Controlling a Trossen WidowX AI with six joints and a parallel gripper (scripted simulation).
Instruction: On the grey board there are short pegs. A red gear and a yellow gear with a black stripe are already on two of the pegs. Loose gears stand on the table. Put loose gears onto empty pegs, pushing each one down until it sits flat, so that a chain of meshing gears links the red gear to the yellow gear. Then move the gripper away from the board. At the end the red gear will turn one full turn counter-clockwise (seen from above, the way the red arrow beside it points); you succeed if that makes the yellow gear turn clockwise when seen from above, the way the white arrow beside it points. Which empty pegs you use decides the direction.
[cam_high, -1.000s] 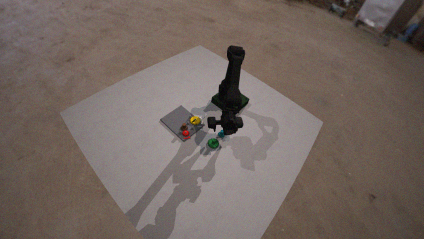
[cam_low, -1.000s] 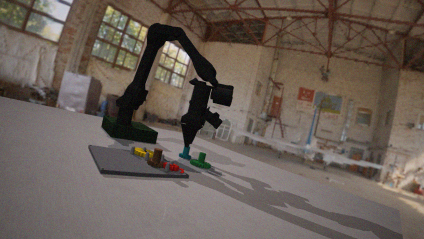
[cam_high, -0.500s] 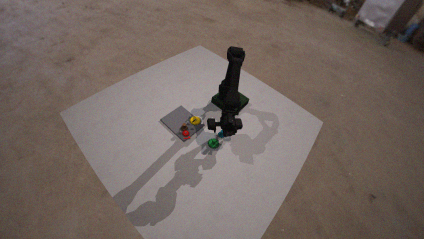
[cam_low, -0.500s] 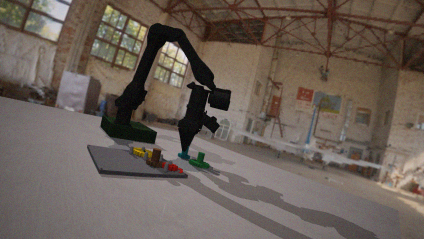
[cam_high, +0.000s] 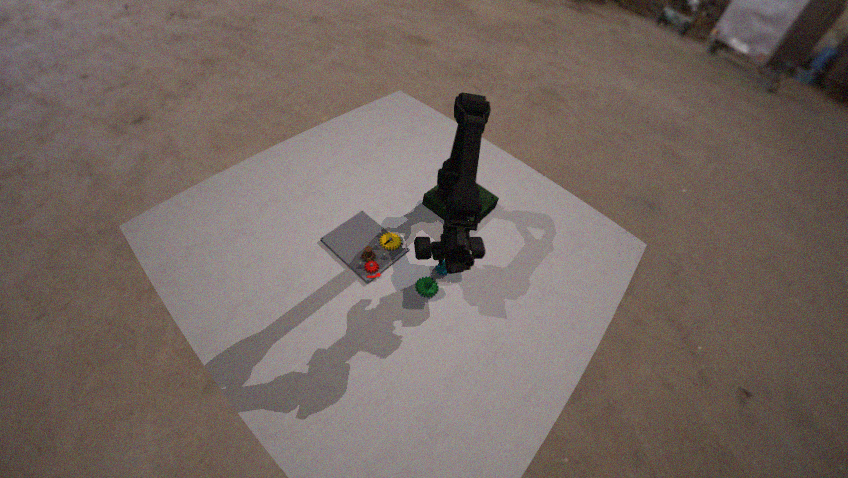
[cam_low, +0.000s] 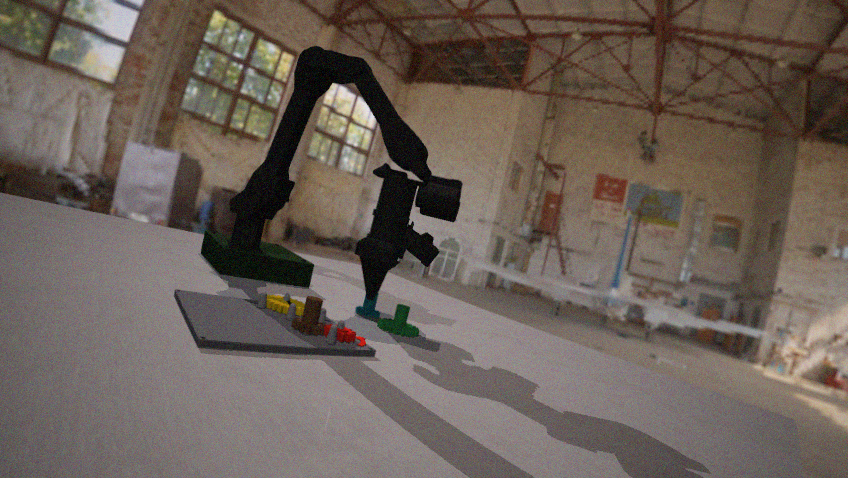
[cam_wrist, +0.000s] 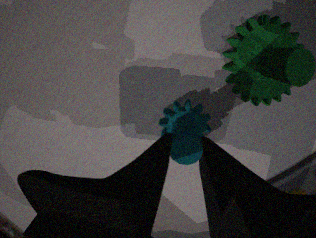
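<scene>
Now: the brown gear 16 cm ahead of my gripper tip and 15 cm to the right of it. From my gripper tip the other things lie so: teal gear: 1 cm below; then green gear: 8 cm ahead, 2 cm to the left, 1 cm below; then yellow gear: 16 cm to the right, 8 cm ahead, 1 cm below.
</scene>
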